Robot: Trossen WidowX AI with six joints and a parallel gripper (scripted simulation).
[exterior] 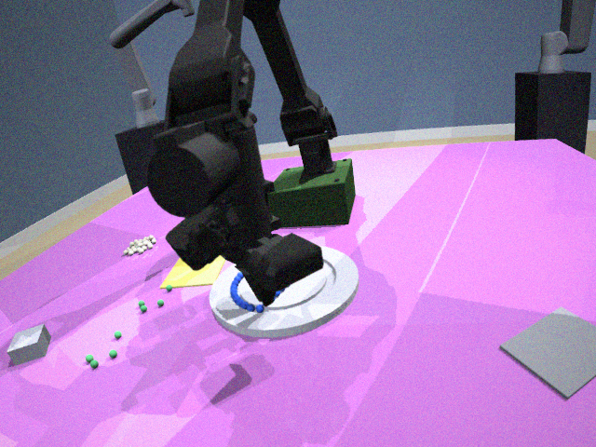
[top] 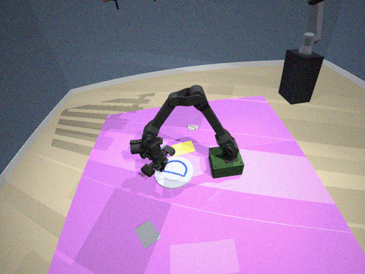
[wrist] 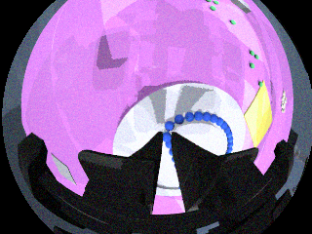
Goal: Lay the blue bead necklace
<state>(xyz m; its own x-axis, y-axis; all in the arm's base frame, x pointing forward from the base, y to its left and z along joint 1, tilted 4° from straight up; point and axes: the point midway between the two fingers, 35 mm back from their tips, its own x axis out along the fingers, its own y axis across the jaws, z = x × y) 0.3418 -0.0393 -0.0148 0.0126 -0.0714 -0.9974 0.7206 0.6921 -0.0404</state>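
Right now the round white bead board is 6 cm behind my gripper tip, 1 cm to the left of it and 1 cm below it. The rest, counted from my gripper tip: yellow sheet: 15 cm to the right, 13 cm behind, 2 cm below; then grey tile: 31 cm to the left, 8 cm ahead, 2 cm below; then cube: 32 cm to the right, 9 cm ahead, 1 cm below.
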